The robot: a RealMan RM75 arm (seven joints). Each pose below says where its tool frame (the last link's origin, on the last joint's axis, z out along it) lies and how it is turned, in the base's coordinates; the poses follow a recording.
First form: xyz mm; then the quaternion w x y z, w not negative.
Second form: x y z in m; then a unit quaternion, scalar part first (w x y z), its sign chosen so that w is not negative. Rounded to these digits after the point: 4 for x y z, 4 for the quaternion.
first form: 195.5 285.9 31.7 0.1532 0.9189 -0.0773 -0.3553
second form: 0.1955 0.2859 0.0317 0.1532 0.9189 -0.0773 -0.3553
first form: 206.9 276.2 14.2 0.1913 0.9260 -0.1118 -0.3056
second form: 0.2069 0.2762 0.0142 0.1913 0.9260 -0.1118 -0.3056
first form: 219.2 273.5 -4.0 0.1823 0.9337 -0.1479 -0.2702
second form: 0.2192 0.2735 -0.0040 0.1823 0.9337 -0.1479 -0.2702
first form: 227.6 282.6 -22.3 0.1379 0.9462 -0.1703 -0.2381
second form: 0.2276 0.2826 -0.0223 0.1379 0.9462 -0.1703 -0.2381
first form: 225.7 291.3 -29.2 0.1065 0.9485 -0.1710 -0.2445
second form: 0.2257 0.2913 -0.0292 0.1065 0.9485 -0.1710 -0.2445
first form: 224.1 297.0 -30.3 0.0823 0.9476 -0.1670 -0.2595
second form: 0.2241 0.2970 -0.0303 0.0823 0.9476 -0.1670 -0.2595
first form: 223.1 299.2 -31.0 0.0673 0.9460 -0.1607 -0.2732
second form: 0.2231 0.2992 -0.0310 0.0673 0.9460 -0.1607 -0.2732
